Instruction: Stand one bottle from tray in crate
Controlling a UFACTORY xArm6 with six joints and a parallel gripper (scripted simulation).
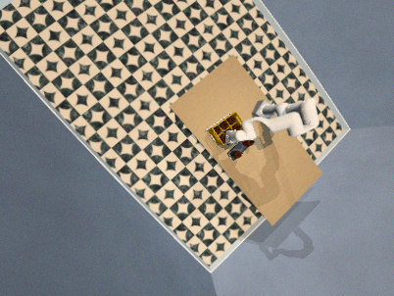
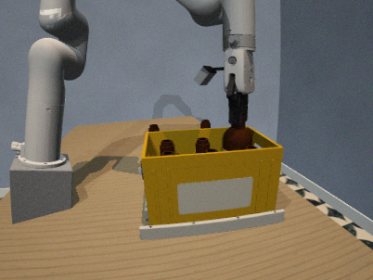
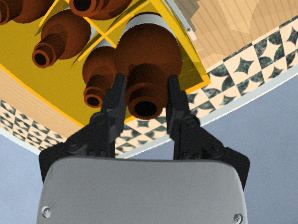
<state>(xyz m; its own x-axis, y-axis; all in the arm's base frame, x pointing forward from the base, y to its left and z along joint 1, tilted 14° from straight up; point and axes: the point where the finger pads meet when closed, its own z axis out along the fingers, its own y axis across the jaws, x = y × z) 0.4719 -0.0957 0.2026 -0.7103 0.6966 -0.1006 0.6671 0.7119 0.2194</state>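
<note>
Now: the yellow crate 130 mm below my hand, 90 mm behind it and 40 mm to the right of it. Round my hand: grey tray 210 mm to the left, 210 mm below, 110 mm behind.
</note>
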